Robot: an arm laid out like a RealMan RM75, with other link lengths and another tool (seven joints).
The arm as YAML. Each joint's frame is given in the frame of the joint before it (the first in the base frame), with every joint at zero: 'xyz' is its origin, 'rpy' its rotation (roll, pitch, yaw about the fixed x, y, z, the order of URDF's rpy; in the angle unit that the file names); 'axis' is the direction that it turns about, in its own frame. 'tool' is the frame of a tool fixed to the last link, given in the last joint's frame.
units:
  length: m
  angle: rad
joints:
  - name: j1
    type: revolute
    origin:
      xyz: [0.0, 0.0, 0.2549]
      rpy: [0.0, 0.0, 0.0]
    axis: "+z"
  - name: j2
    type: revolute
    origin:
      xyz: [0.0, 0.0, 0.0]
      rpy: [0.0, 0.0, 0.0]
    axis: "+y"
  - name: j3
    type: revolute
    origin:
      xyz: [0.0, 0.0, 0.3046]
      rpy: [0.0, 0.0, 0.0]
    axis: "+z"
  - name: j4
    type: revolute
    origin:
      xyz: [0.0, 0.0, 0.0]
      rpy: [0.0, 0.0, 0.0]
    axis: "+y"
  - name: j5
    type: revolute
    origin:
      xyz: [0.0, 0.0, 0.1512]
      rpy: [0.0, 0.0, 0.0]
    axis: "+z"
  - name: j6
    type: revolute
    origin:
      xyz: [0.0, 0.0, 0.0]
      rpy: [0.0, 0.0, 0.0]
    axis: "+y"
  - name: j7
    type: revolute
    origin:
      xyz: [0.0, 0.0, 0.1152]
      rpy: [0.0, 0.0, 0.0]
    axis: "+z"
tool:
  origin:
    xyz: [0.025, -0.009, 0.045]
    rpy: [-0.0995, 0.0, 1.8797]
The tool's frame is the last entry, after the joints.
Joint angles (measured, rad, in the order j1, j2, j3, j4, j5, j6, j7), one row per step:
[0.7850 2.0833 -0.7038 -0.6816 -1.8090 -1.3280 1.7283]
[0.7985 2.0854 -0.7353 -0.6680 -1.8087 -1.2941 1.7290]
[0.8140 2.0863 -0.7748 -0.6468 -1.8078 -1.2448 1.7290]
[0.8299 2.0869 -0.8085 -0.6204 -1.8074 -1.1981 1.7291]
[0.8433 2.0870 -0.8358 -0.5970 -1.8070 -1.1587 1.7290]
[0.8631 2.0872 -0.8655 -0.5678 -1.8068 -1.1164 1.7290]
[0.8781 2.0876 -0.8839 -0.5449 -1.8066 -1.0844 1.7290]
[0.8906 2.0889 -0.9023 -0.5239 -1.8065 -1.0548 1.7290]
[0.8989 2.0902 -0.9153 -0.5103 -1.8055 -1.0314 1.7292]
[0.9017 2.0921 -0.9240 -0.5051 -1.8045 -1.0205 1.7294]
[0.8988 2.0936 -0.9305 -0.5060 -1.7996 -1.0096 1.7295]
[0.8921 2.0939 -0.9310 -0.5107 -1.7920 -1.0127 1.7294]
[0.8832 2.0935 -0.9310 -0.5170 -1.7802 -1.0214 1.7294]
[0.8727 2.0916 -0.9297 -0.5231 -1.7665 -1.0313 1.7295]
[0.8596 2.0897 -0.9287 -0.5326 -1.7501 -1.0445 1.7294]
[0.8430 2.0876 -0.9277 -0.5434 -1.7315 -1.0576 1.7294]
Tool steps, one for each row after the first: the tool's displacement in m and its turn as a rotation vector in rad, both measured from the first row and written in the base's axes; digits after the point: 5 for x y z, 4 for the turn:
[-0.00285 0.00267 -0.00607 -0.0073 -0.0217 -0.0017]
[-0.00437 0.00642 -0.01320 -0.0118 -0.0519 -0.0110]
[-0.00516 0.00965 -0.02024 -0.0176 -0.0790 -0.0238]
[-0.00530 0.01226 -0.02587 -0.0214 -0.1026 -0.0353]
[-0.00691 0.01529 -0.03249 -0.0278 -0.1293 -0.0443]
[-0.00784 0.01764 -0.03707 -0.0305 -0.1477 -0.0535]
[-0.00816 0.01914 -0.04173 -0.0339 -0.1660 -0.0622]
[-0.00821 0.02047 -0.04475 -0.0334 -0.1790 -0.0698]
[-0.00822 0.02049 -0.04680 -0.0345 -0.1858 -0.0723]
[-0.00705 0.02076 -0.04727 -0.0291 -0.1878 -0.0786]
[-0.00610 0.02000 -0.04651 -0.0273 -0.1799 -0.0815]
[-0.00529 0.01874 -0.04518 -0.0269 -0.1666 -0.0835]
[-0.00381 0.01756 -0.04302 -0.0254 -0.1510 -0.0875]
[-0.00233 0.01600 -0.04031 -0.0231 -0.1325 -0.0897]
[0.00022 0.01408 -0.03711 -0.0191 -0.1122 -0.0948]

